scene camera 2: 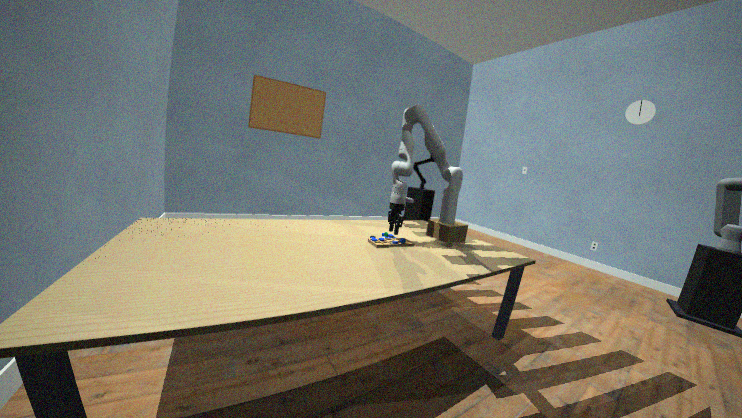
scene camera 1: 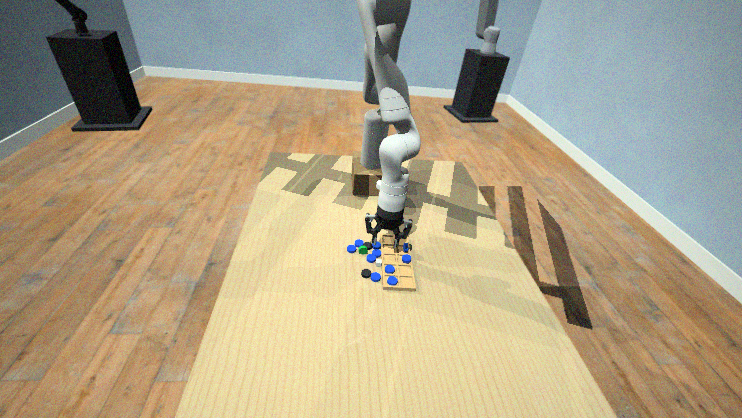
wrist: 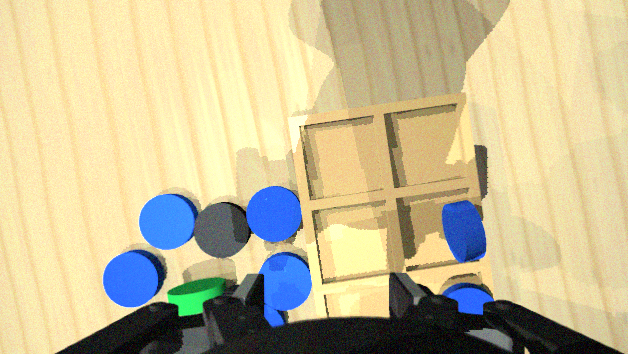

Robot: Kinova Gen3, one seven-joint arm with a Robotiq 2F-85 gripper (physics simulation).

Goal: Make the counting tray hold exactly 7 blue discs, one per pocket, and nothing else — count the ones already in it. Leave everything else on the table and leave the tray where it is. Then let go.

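The wooden counting tray has two columns of pockets. Blue discs sit in it. Another blue disc leans tilted on its right wall, in the second row from the arm's end. Both first-row pockets and the second row's left pocket are empty. Several loose blue discs lie left of the tray. My gripper is open and empty above the tray's left wall.
Among the loose discs are black discs and a green piece. A small white piece is close to the tray's left wall. The arm's base block stands behind, on the table.
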